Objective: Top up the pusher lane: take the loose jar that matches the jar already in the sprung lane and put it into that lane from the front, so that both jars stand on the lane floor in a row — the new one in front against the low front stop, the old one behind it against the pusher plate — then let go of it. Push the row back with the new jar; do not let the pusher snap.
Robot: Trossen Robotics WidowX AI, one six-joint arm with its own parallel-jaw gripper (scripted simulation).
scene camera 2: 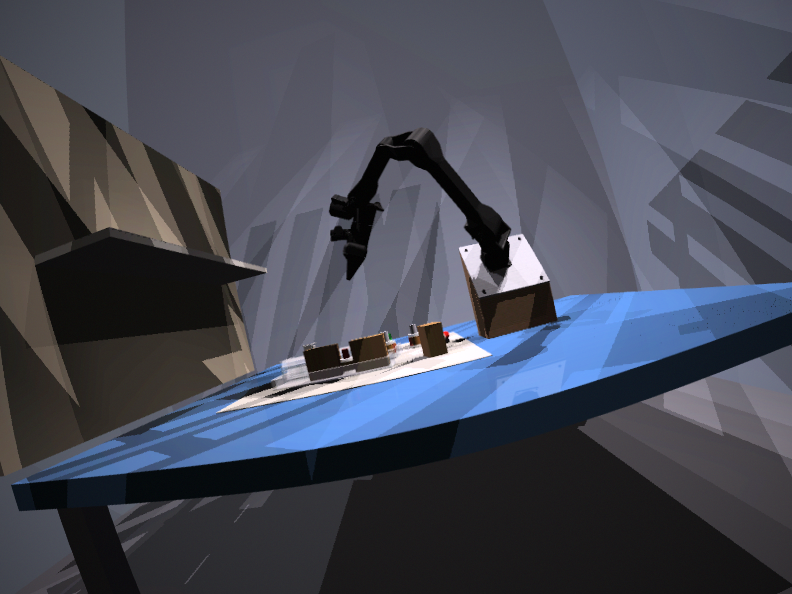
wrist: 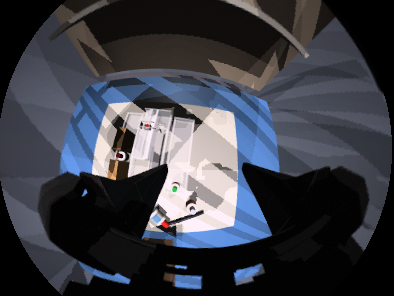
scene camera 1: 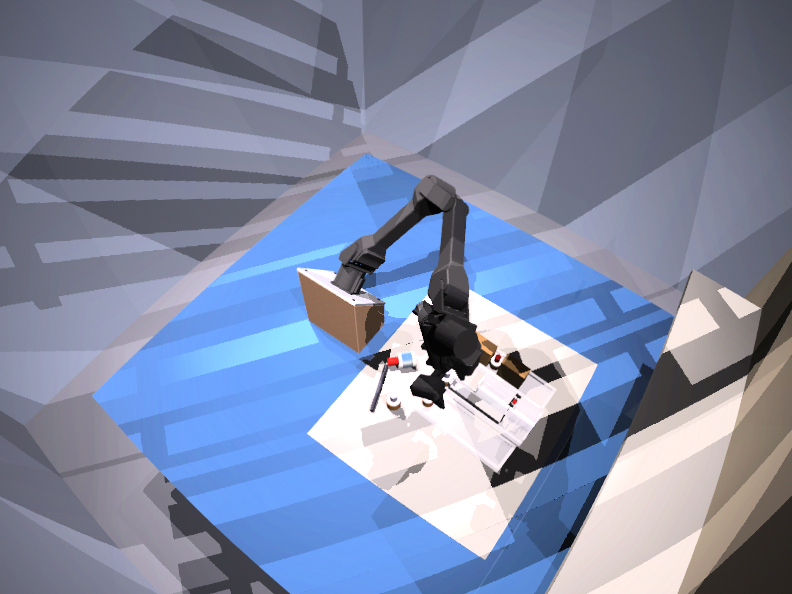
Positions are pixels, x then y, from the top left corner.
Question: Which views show my gripper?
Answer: Scene camera 2, the wrist view and scene camera 1: all of them.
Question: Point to a brown box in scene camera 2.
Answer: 432, 338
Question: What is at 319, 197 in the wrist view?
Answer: My gripper.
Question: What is my gripper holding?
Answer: Nothing.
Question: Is my gripper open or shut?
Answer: Open.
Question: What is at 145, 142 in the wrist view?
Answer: A clear pusher lane.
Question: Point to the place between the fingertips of my gripper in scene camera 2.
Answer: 349, 277
